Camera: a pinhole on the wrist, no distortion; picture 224 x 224 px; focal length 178.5 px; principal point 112.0 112.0 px. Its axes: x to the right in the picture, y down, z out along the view. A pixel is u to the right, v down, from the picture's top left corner.
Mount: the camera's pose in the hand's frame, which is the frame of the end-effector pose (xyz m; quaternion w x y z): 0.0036 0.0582 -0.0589 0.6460 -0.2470 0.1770 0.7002
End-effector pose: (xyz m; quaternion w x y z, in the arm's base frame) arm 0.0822 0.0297 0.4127 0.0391 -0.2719 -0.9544 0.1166
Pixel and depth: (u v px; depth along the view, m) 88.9 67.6 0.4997
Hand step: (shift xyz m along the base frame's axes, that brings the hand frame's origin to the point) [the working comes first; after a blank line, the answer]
In the camera's frame: -0.0647 -0.1243 0.4997

0.0388 0.2068 -0.4553
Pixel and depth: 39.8 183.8 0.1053
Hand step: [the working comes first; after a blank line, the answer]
In the camera's frame: -0.0426 0.0424 0.1053

0.0750 0.0294 -0.0667
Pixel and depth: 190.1 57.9 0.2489
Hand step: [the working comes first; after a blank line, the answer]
In the camera's frame: 0.1089 -0.0754 0.2489

0.1012 0.2503 -0.1559
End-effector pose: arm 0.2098 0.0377 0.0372 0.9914 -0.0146 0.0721 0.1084
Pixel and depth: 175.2 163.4 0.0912
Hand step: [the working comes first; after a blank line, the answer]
In the camera's frame: 0.0323 0.0263 0.0912

-0.0631 0.1228 -0.0016
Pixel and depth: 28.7 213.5 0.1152
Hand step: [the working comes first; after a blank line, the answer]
In the camera's frame: -0.0538 0.0655 0.1152

-0.0774 0.0584 0.0702
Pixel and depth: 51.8 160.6 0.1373
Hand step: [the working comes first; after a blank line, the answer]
In the camera's frame: -0.0463 0.0374 0.1373

-0.0557 0.0854 0.0818
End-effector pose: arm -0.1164 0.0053 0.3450 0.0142 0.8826 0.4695 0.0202
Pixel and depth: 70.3 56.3 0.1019
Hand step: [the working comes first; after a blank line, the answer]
In the camera's frame: -0.0238 -0.0318 0.1019

0.0981 -0.0359 -0.0351
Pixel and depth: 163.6 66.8 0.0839
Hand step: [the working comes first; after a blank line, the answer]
In the camera's frame: 0.0243 -0.0212 0.0839

0.1134 -0.0599 0.0088
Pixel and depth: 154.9 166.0 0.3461
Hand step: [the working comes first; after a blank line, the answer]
In the camera's frame: 0.0832 0.1047 0.3461

0.1857 -0.2950 -0.1573
